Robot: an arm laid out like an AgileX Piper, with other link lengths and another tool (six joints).
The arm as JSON. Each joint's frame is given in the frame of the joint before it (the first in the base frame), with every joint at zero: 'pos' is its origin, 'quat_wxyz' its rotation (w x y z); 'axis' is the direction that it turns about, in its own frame. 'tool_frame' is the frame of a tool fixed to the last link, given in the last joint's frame.
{
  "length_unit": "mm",
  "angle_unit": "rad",
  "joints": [
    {
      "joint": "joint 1",
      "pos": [
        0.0,
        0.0,
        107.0
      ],
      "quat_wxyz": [
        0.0,
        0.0,
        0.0,
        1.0
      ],
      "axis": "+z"
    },
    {
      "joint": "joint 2",
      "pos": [
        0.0,
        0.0,
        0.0
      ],
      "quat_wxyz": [
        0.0,
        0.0,
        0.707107,
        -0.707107
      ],
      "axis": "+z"
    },
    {
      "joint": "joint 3",
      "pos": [
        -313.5,
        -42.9,
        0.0
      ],
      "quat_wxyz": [
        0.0,
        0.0,
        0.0,
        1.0
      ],
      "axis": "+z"
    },
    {
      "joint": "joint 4",
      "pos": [
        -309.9,
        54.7,
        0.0
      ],
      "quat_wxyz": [
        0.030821,
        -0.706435,
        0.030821,
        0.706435
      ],
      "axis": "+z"
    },
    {
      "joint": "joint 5",
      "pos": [
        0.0,
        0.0,
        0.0
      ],
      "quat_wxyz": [
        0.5,
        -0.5,
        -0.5,
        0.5
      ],
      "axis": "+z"
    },
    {
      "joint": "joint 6",
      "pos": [
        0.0,
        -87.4,
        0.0
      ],
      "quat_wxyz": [
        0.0,
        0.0,
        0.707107,
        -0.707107
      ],
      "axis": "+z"
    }
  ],
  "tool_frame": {
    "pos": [
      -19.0,
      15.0,
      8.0
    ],
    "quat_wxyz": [
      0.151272,
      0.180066,
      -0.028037,
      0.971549
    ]
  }
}
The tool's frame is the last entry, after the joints.
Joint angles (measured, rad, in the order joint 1, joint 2, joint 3, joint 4, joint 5, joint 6), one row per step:
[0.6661 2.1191 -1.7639 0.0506 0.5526 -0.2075]
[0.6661 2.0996 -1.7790 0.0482 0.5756 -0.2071]
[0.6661 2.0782 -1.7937 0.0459 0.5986 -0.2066]
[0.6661 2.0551 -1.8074 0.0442 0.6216 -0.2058]
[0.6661 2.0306 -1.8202 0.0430 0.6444 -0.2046]
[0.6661 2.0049 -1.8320 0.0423 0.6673 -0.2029]
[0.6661 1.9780 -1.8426 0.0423 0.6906 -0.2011]
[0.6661 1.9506 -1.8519 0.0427 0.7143 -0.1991]
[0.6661 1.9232 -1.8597 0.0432 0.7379 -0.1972]
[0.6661 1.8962 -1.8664 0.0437 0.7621 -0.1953]
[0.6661 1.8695 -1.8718 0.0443 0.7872 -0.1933]
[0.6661 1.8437 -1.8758 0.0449 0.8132 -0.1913]
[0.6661 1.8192 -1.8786 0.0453 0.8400 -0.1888]
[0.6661 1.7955 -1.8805 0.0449 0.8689 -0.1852]
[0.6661 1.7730 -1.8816 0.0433 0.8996 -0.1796]
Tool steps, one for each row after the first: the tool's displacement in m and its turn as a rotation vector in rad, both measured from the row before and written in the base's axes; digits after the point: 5 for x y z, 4 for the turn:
[-0.00160 -0.00134 0.01525 0.0058 -0.0102 0.0014]
[-0.00220 -0.00182 0.01613 0.0068 -0.0113 0.0012]
[-0.00292 -0.00233 0.01664 0.0078 -0.0114 0.0008]
[-0.00360 -0.00283 0.01698 0.0088 -0.0115 0.0003]
[-0.00432 -0.00334 0.01712 0.0095 -0.0111 -0.0001]
[-0.00508 -0.00387 0.01712 0.0098 -0.0103 -0.0002]
[-0.00571 -0.00433 0.01666 0.0095 -0.0090 -0.0003]
[-0.00619 -0.00470 0.01588 0.0087 -0.0079 -0.0002]
[-0.00657 -0.00499 0.01498 0.0073 -0.0063 -0.0002]
[-0.00694 -0.00527 0.01404 0.0059 -0.0042 -0.0001]
[-0.00713 -0.00542 0.01276 0.0039 -0.0017 -0.0001]
[-0.00716 -0.00545 0.01137 0.0020 0.0010 -0.0003]
[-0.00731 -0.00563 0.01030 -0.0004 0.0040 -0.0011]
[-0.00729 -0.00570 0.00910 -0.0026 0.0072 -0.0026]

